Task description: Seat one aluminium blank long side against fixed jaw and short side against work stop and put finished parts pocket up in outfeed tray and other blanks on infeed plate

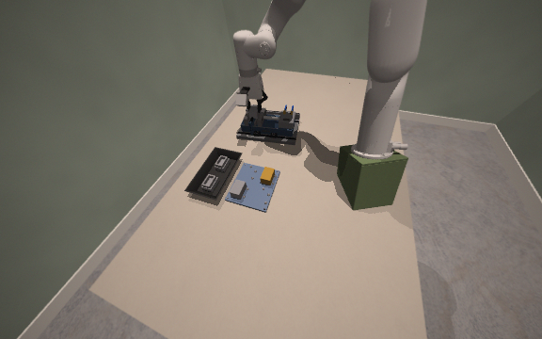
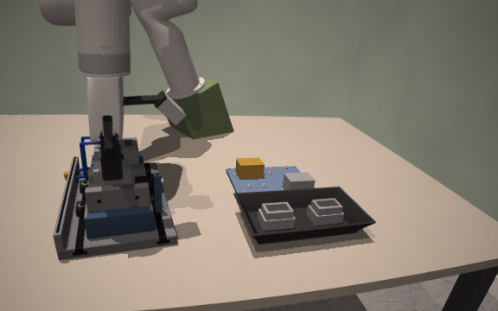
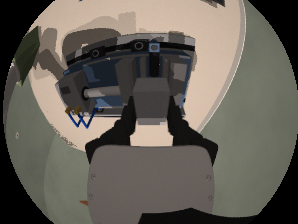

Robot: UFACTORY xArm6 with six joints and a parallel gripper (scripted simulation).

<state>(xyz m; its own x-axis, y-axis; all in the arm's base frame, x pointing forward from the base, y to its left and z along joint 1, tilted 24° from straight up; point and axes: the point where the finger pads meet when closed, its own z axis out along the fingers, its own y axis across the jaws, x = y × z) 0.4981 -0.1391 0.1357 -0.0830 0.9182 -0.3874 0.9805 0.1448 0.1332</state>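
My gripper is now 90 mm above the vise and 70 mm past it. Also, from my hand: brass blank: 300 mm to the left, 160 mm behind, 100 mm below.
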